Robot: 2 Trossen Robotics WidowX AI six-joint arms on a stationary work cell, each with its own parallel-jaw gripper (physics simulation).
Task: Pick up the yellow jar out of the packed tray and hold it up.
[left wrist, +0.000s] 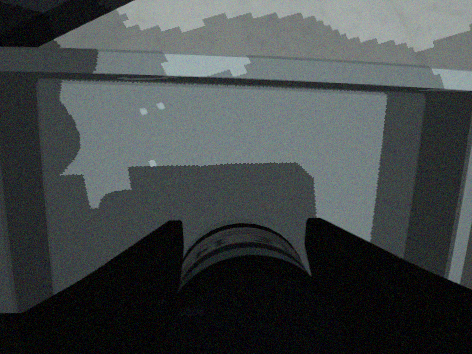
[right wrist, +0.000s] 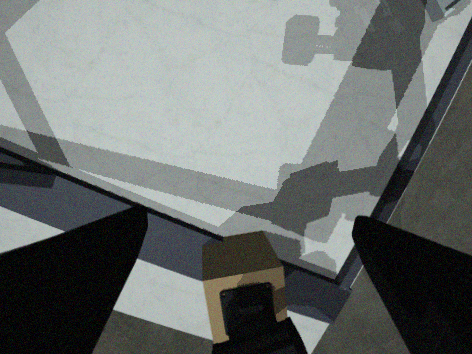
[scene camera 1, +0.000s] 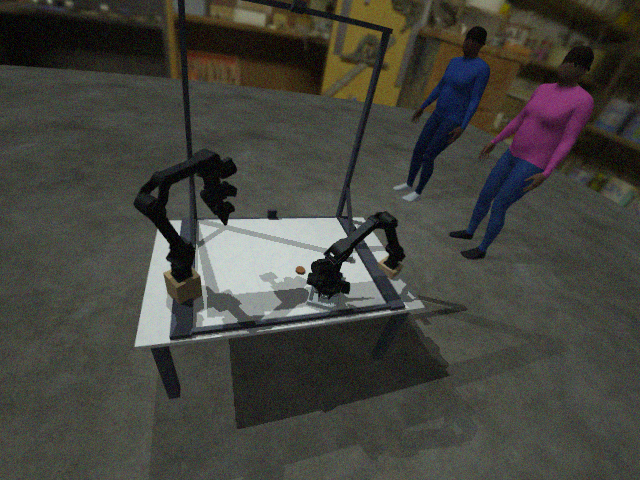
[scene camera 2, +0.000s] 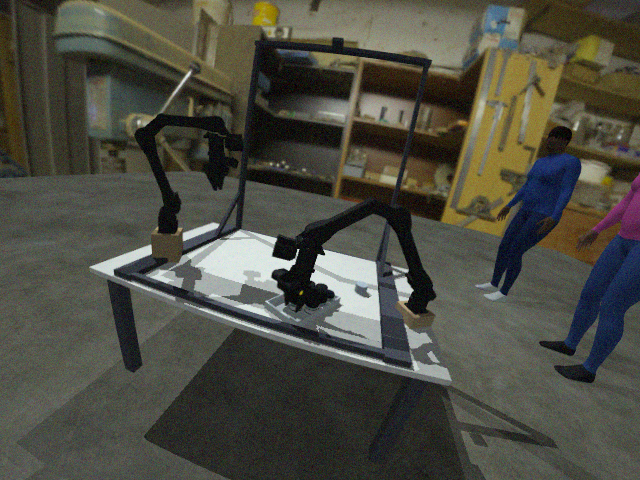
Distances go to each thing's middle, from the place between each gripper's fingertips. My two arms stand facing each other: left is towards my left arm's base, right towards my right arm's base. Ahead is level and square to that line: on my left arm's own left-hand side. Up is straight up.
Now: the pale tray [left wrist: 119,158] 450 mm to the left of my right hand, 310 mm below it and 170 mm ahead of it.
Right now the pale tray is 60 mm behind my left hand, 30 mm to the left of it and 30 mm below it.
